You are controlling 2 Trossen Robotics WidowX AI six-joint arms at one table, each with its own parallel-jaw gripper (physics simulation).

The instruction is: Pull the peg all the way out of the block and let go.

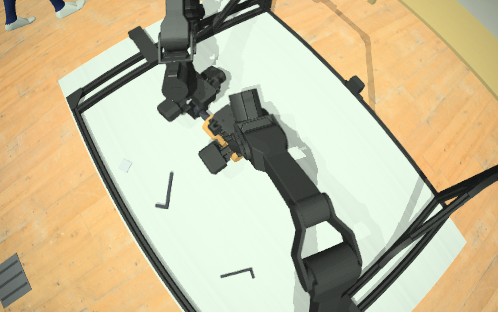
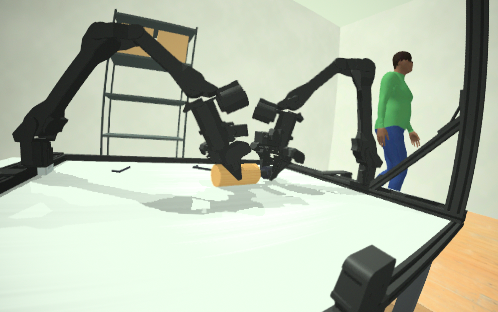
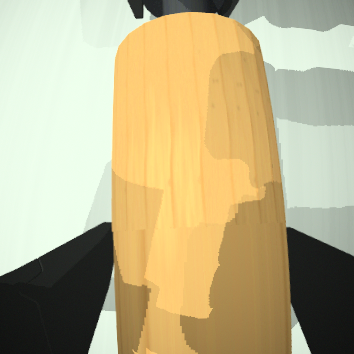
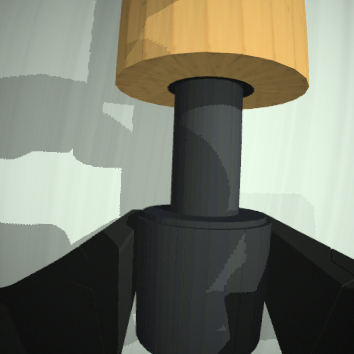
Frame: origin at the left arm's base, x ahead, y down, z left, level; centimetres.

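Where they show: left gripper, fingertip midpoint: (image 2: 234, 177) (image 3: 197, 237); right gripper, fingertip midpoint: (image 1: 200, 114) (image 2: 265, 178) (image 4: 196, 222); left arm's base, origin of the base link: (image 2: 36, 164); right arm's base, origin of the base link: (image 1: 191, 28) (image 2: 364, 183).
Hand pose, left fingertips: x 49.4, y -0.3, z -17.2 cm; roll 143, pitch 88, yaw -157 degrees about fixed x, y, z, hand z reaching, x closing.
Observation:
Things, the pixels of their top centre, and the offset from my left fingertips. "*": a spot on its surface instead. Level surfaces: height alone.
- orange wooden block, middle of its top: (image 3: 214, 218) (image 1: 225, 132) (image 2: 237, 163) dx +0.4, dy -3.5, dz +0.1 cm
- dark grey peg, middle of its top: (image 4: 220, 123) (image 1: 206, 114) (image 2: 259, 166) dx +7.8, dy -2.8, dz +0.3 cm
- small pale square, surface spot: (image 1: 125, 165) * dx +12.8, dy +1.9, dz +25.0 cm
- white table, its level: dy +2.2 cm
The orange wooden block (image 1: 208, 131) (image 2: 219, 176) (image 3: 185, 125) (image 4: 215, 30) is a cylinder lying on its side. The dark grey peg (image 4: 206, 155) (image 3: 182, 6) has its narrow shaft in the hole at the block's end; a stretch of shaft shows between the block and the peg's thick head. My left gripper (image 3: 197, 237) (image 2: 238, 175) is shut on the block, with one finger against each side. My right gripper (image 4: 196, 222) (image 2: 270, 175) is shut on the peg's thick head. How far the shaft reaches inside the block is hidden.
Two dark L-shaped pieces (image 1: 169, 192) (image 1: 239, 273) and a small pale square (image 1: 125, 165) lie on the white table (image 1: 200, 240). A black frame (image 1: 111, 182) runs around the table. The two grippers are close together at the block.

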